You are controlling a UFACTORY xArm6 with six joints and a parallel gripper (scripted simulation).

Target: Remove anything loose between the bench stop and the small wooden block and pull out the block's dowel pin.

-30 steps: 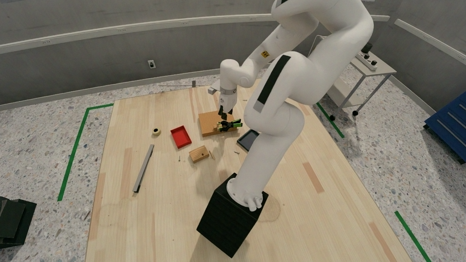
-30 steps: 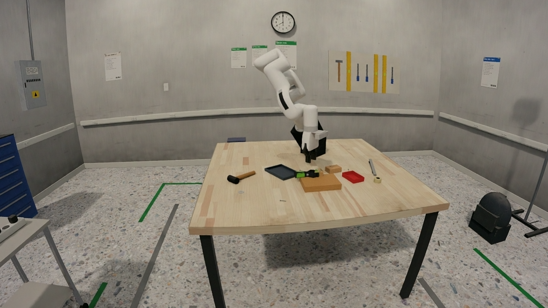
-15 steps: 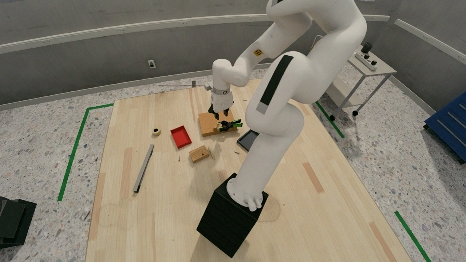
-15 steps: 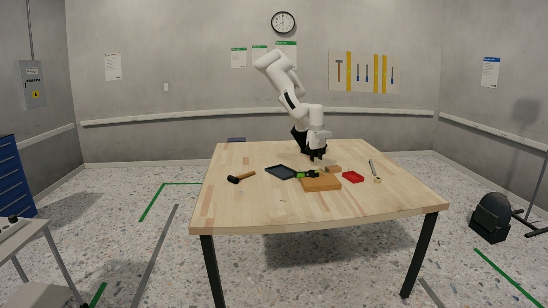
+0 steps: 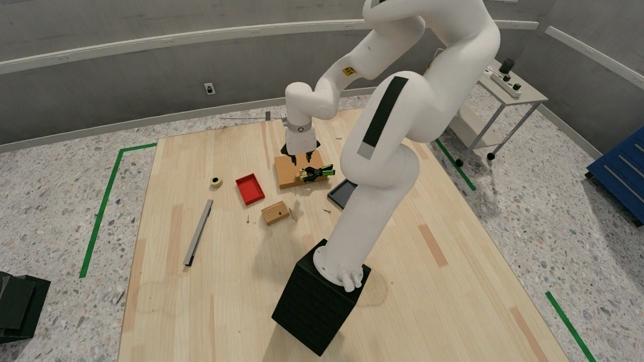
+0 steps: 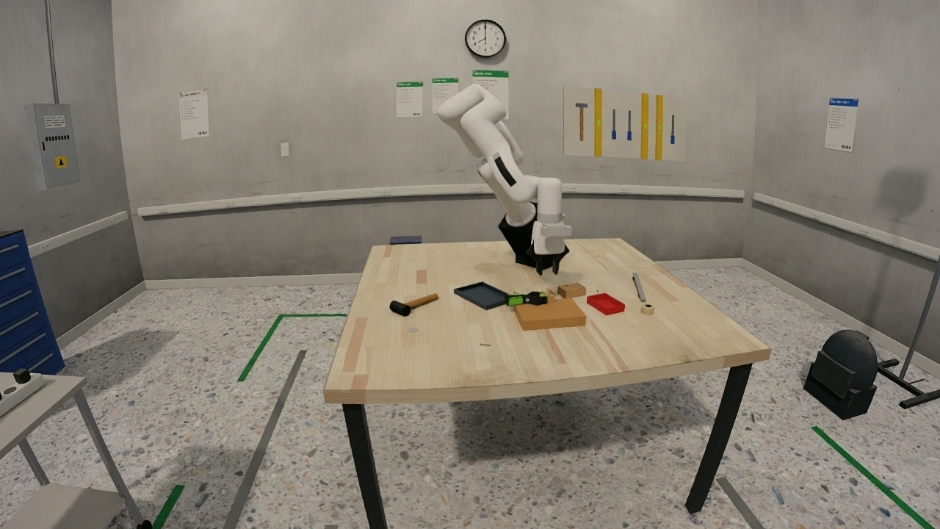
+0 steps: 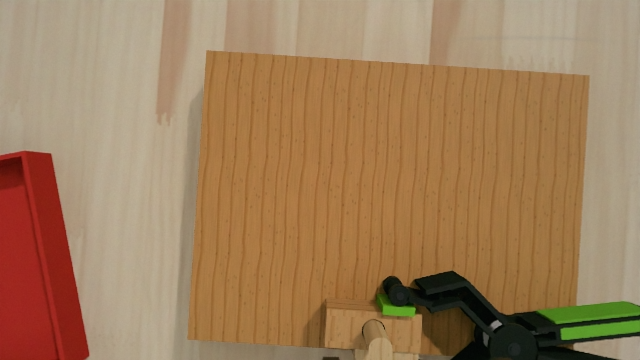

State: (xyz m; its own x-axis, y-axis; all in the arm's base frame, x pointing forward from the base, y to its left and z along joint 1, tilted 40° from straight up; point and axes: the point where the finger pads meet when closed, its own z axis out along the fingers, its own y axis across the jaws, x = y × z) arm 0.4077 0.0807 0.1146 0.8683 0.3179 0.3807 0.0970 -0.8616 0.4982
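Right now my hand is 90 mm above the dowel pin. Also, from my hand: small wooden block: 110 mm below; red tray: 220 mm to the left, 140 mm below; thin dowel: 140 mm below, 140 mm behind, 60 mm to the left.
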